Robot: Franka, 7 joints.
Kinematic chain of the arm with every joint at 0, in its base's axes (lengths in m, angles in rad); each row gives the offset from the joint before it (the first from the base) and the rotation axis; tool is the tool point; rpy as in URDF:
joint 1: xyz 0 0 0.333 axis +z
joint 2: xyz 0 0 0 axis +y
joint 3: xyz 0 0 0.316 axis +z
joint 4: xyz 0.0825 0 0 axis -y
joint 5: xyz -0.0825 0 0.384 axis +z
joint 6: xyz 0 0 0 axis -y
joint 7: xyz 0.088 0 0 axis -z
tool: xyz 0 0 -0.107 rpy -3.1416 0 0
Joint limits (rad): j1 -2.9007..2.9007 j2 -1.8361..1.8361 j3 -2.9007..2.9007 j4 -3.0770..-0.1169 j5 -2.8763..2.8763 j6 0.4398..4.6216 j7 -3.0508..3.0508
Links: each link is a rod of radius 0.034 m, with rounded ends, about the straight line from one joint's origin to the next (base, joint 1, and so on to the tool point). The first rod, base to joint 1, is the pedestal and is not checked.
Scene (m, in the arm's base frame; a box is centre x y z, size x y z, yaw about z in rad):
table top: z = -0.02
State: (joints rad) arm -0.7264 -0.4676 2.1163 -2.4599 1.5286 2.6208 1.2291
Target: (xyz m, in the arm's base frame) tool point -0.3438 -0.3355 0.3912
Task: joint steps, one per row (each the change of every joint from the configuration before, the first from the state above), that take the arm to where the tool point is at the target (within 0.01 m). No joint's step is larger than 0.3 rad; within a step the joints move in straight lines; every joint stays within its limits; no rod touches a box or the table.
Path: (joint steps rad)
1: 0.2734 0.1044 0.1307 0.0062 -0.0007 -0.0878 0.0000
2: 0.2735 0.1044 0.1308 0.0061 -0.0007 -0.0878 0.0000
3: 0.2734 0.1045 0.1307 0.0062 -0.0006 -0.0879 0.0000
4: 0.2734 0.1044 0.1307 0.0062 -0.0007 -0.0878 0.0000
5: 0.2734 0.1044 0.1308 0.0061 -0.0007 -0.0878 0.0000
6: 0.2735 0.1044 0.1307 0.0062 -0.0007 -0.0878 0.0000

